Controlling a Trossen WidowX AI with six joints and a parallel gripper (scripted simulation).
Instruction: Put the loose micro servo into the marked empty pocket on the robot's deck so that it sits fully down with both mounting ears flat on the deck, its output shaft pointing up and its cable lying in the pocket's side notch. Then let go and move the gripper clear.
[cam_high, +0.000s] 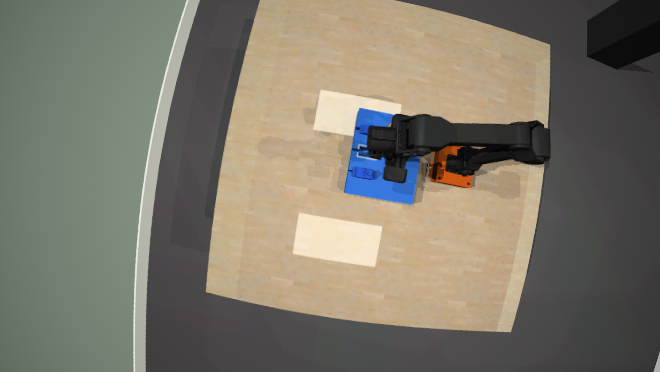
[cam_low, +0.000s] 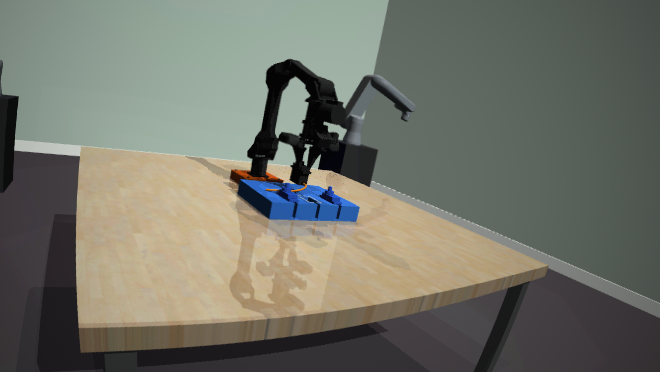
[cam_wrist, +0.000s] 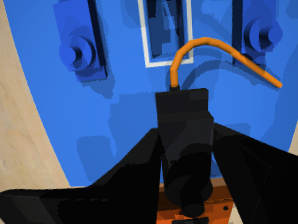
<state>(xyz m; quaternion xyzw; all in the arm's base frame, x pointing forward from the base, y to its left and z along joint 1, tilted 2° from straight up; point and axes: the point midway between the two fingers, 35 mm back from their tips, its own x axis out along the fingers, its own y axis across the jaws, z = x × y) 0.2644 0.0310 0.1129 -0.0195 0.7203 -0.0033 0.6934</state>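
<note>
Right now the blue deck is 4 cm behind my gripper tip and 10 cm below it.
</note>
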